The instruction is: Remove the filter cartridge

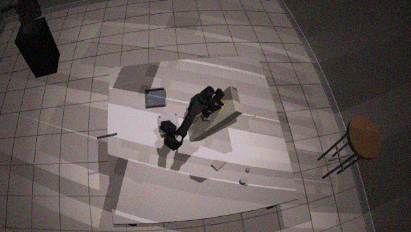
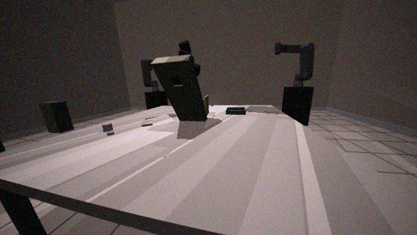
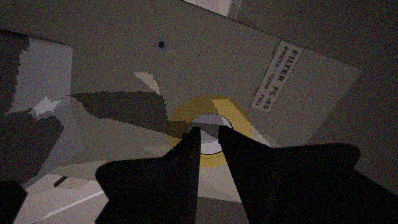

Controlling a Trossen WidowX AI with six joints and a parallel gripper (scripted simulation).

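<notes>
Right now the round filter cartridge is 1 cm below my gripper tip and 1 cm ahead of it. From my gripper tip the other things lie so: flat tile (27 cm to the right, 27 cm below, 6 cm behind); square tray (40 cm behind, 31 cm to the left, 27 cm below).
</notes>
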